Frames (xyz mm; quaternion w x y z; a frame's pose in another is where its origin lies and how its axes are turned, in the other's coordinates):
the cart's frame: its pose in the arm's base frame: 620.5 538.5 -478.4 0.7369 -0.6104 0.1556 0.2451
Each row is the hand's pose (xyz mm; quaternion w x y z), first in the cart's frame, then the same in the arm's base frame.
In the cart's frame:
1: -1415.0 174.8 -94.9 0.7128 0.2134 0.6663 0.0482
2: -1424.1 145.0 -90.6 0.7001 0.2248 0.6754 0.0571
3: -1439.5 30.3 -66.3 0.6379 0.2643 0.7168 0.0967
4: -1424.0 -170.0 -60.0 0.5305 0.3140 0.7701 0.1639
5: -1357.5 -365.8 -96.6 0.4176 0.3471 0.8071 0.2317
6: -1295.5 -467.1 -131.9 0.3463 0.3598 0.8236 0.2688
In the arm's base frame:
1: -645.7 227.0 106.1 0.5401 -0.4337 0.6837 -0.2297
2: -637.1 225.7 136.3 0.5340 -0.4183 0.6966 -0.2336
3: -588.4 231.3 243.9 0.4962 -0.3553 0.7513 -0.2511
4: -465.5 213.1 401.9 0.4226 -0.2557 0.8271 -0.2681
5: -299.7 162.5 520.4 0.3372 -0.1609 0.8863 -0.2736
6: -189.9 125.0 563.8 0.2808 -0.1063 0.9131 -0.2758

